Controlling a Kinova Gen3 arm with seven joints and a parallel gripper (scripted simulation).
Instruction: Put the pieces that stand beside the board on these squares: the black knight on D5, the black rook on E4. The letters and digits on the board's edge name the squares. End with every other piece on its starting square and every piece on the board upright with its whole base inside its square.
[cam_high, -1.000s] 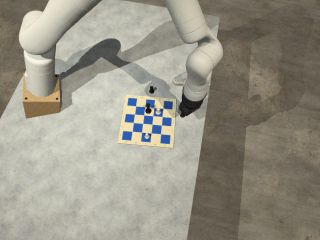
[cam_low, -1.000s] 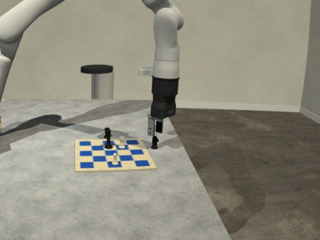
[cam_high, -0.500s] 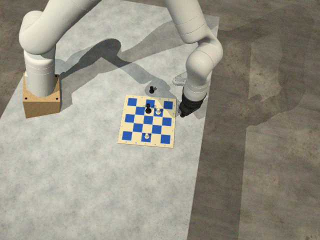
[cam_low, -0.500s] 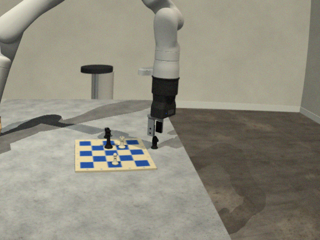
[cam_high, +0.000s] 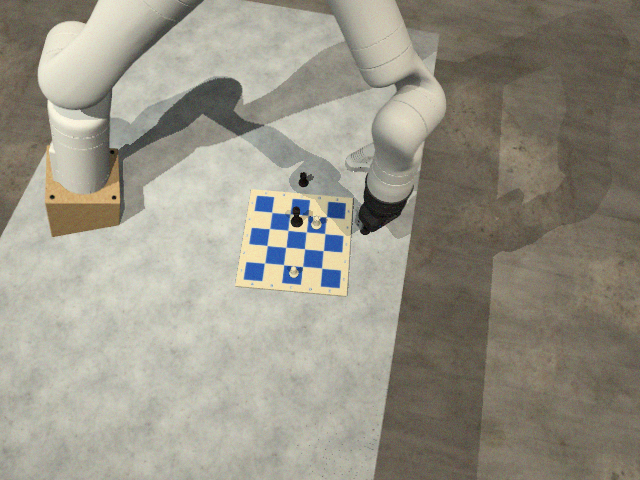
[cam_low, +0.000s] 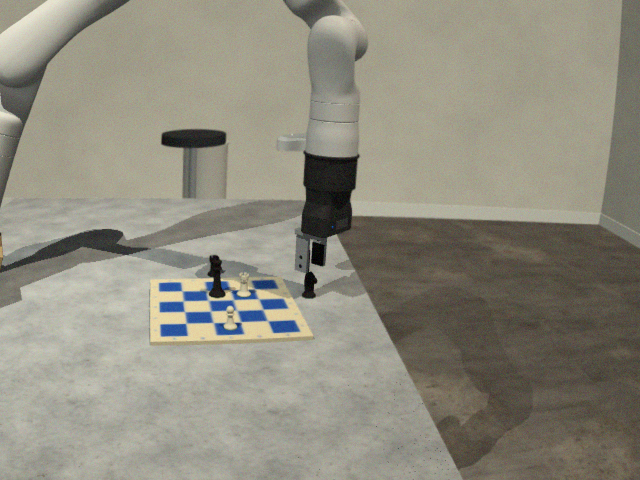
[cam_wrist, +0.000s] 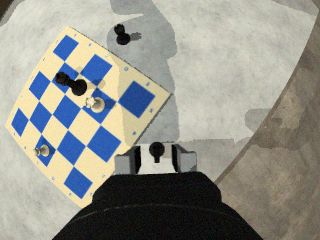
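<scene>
Now: hand 100 mm past the white rook and 40 mm above it. Round my hand: white pawn (140 mm behind, 110 mm to the right, 40 mm below); then cream chessboard (140 mm behind, 60 mm below, 40 mm to the right); then black rook (140 mm behind, 100 mm to the left, 50 mm below).
</scene>
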